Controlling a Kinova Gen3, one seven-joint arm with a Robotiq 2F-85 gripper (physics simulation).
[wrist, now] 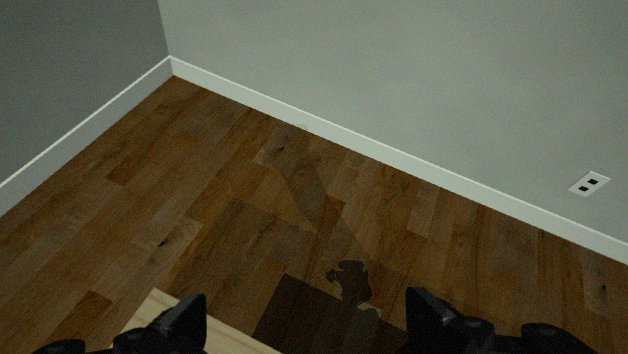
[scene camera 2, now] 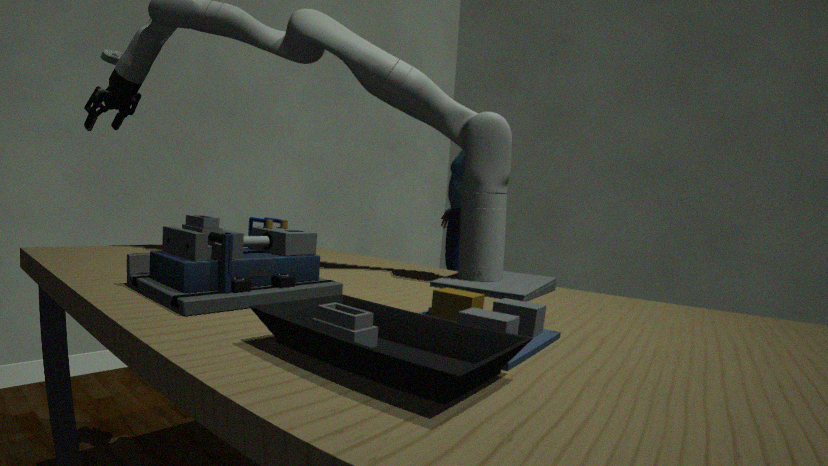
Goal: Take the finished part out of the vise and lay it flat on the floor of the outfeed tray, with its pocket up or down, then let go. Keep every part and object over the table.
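Places are measured from the arm's base along level axes (x left, y ahead, z down), in millimetres.
Where they show: gripper, fingertip midpoint: (wrist: 306, 313) (scene camera 2: 101, 128); arm's base, origin of the base link: (scene camera 2: 480, 277).
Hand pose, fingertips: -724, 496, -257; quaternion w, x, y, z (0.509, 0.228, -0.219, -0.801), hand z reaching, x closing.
Observation:
Each offset is from my fingertips to the centre of the thing, as dx, dy, dz. "spot": to the spot under its first point.
The finished part @[+520, +28, +177] (scene camera 2: 201, 222) is a small grey stepped block. It sits at the top of the vise @[+519, -41, +225] (scene camera 2: 278, 269), at the left grey jaws above the blue body; its lower portion is hidden. The black outfeed tray (scene camera 2: 405, 375) stands in front of the vise, nearer the camera. Another grey part @[+807, +47, +245] (scene camera 2: 347, 325) lies in it with its pocket up. My gripper (scene camera 2: 103, 125) (wrist: 306, 313) is open and empty, high up and to the left of the vise, pointing down. The vise, the part and the tray do not show in the wrist view.
A blue plate @[+871, -114, +271] (scene camera 2: 538, 347) with a yellow block @[+831, -166, +249] (scene camera 2: 457, 303) and two grey blocks @[+920, -159, +249] (scene camera 2: 524, 315) @[+914, -70, +249] (scene camera 2: 487, 320) stands behind the tray, near the robot base (scene camera 2: 521, 284). A blue handle @[spot: +462, -123, +177] (scene camera 2: 253, 224) rises behind the vise. The table edge (wrist: 235, 337) shows below in the wrist view, beside the wooden floor.

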